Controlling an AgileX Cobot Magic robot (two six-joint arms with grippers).
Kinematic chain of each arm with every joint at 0, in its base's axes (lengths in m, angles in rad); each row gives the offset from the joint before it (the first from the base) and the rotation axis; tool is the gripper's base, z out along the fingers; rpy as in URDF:
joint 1: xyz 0 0 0.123 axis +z
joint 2: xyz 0 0 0 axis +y
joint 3: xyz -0.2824 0 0.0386 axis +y
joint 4: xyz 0.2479 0 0.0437 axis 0.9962 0 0.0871
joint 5: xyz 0 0 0 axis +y
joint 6: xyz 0.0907 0 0.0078 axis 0.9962 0 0.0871
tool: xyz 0 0 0 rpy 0 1.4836 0
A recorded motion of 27 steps. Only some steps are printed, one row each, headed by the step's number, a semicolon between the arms.
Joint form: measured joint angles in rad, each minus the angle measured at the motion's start. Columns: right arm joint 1, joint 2, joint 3, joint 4, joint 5, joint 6; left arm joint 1, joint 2, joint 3, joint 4, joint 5, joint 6.
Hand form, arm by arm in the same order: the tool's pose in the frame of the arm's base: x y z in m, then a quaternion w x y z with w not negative. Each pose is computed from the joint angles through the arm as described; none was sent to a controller.
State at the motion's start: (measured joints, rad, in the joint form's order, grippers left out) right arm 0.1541 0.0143 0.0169 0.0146 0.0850 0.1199; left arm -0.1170 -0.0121 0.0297 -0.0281 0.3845 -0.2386
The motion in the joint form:
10: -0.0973 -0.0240 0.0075 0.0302 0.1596 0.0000; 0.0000 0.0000 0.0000 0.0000 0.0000 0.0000
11: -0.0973 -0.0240 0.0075 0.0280 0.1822 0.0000; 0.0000 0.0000 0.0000 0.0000 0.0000 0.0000
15: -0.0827 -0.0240 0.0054 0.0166 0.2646 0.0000; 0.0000 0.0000 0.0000 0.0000 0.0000 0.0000
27: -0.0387 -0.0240 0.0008 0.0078 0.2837 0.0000; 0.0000 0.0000 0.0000 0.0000 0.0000 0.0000
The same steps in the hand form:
10: 0.0553 0.0041 0.1832 0.63945 0.03727 0.76428 0.07485; 0.0518 -0.0071 0.1692 0.57606 -0.05659 0.80721 -0.11562
11: 0.0549 0.0042 0.1812 0.63087 0.03665 0.77154 0.07334; 0.0518 -0.0071 0.1692 0.57606 -0.05659 0.80721 -0.11562
15: 0.0530 0.0048 0.1746 0.59943 0.02779 0.79682 0.07068; 0.0518 -0.0071 0.1692 0.57606 -0.05659 0.80721 -0.11562
27: 0.0523 0.0068 0.1745 0.59243 0.00777 0.80164 0.07957; 0.0518 -0.0071 0.1692 0.57606 -0.05659 0.80721 -0.11562

